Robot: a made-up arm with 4 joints. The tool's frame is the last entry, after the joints. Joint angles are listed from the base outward. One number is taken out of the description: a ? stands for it. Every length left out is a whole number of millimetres.
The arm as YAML. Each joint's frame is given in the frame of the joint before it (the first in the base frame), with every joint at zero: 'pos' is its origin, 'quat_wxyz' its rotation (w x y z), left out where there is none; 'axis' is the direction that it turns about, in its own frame. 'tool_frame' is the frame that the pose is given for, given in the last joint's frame.
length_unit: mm
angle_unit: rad
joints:
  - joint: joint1
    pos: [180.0, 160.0, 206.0]
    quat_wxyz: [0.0, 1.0, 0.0, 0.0]
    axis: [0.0, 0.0, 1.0]
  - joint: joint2
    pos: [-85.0, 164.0, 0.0]
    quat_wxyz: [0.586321, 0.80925, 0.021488, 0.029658]
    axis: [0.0, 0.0, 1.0]
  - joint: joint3
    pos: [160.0, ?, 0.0]
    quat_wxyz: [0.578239, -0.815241, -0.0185, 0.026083]
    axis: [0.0, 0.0, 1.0]
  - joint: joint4
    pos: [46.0, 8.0, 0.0]
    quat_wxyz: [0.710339, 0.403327, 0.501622, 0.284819]
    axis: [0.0, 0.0, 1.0]
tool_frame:
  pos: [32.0, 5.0, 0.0]
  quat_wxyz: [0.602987, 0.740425, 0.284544, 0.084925]
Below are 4 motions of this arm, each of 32 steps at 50 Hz.
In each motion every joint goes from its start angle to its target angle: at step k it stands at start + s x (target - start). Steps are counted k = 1, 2, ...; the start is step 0. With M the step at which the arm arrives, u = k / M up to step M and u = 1 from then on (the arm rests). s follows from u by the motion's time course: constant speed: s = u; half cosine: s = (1 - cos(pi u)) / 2; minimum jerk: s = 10 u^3 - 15 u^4 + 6 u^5.
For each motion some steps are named. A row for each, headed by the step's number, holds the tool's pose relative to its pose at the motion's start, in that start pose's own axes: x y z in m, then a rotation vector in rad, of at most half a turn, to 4 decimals.
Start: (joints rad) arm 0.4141 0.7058 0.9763 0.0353
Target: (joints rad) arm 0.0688 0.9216 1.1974 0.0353
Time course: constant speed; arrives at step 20
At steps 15, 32:
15: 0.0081 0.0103 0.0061 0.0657 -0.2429 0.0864
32: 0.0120 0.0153 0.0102 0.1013 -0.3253 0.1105

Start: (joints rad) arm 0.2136 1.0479 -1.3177 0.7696
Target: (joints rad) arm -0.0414 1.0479 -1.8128 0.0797
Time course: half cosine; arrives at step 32
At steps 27, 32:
27: -0.0319 -0.0201 0.0018 -0.3086 -0.5828 0.6050
32: -0.0342 -0.0221 0.0016 -0.3203 -0.6087 0.6520

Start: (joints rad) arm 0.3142 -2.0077 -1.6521 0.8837
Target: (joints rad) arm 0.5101 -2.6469 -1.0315 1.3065
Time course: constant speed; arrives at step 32
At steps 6, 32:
6: -0.0027 -0.0203 0.0369 0.0969 -0.0260 -0.1465
32: -0.0860 -0.0982 0.1789 0.6892 -0.1571 -0.4739

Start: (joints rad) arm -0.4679 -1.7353 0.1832 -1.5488
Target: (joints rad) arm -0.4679 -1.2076 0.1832 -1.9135
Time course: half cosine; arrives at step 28
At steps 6, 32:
6: -0.0122 -0.0053 0.0065 0.0244 -0.0179 0.0621
32: -0.0927 -0.0758 0.0626 0.3007 -0.1469 0.5347

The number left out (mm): 147.0
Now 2 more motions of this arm.
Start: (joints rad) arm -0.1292 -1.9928 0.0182 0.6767
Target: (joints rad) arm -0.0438 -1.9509 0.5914 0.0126
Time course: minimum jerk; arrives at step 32
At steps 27, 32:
27: 0.0007 -0.0246 0.0422 0.3395 -0.6650 -0.3353
32: 0.0004 -0.0255 0.0432 0.3456 -0.6861 -0.3479

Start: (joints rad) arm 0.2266 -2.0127 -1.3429 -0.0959
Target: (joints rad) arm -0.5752 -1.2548 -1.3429 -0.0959
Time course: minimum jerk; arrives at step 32
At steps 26, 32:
26: -0.2494 0.1340 -0.1129 0.6215 1.0043 0.1574
32: -0.2623 0.1427 -0.1082 0.6583 1.0492 0.1785

